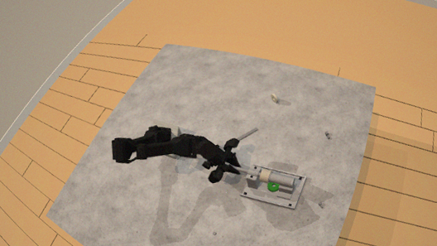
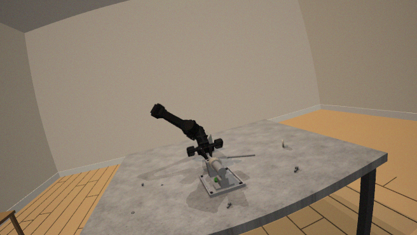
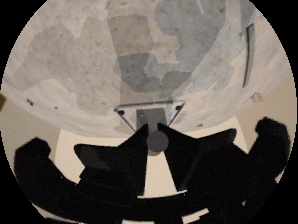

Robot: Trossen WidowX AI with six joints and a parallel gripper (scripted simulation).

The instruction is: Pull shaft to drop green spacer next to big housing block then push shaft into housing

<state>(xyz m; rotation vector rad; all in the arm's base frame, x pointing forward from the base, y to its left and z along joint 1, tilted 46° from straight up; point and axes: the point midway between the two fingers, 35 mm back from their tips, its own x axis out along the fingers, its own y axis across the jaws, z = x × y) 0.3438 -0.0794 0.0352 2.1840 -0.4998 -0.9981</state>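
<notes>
My gripper tip is now 11 cm short of the beige spacer, 2 cm below it and 1 cm to the left of it. Also, from my gripper tip: thin grey rod: 19 cm to the left, 7 cm behind, 5 cm below; shaft: 4 cm ahead, 2 cm above; green spacer: 14 cm ahead, 4 cm below, 1 cm to the right.
</notes>
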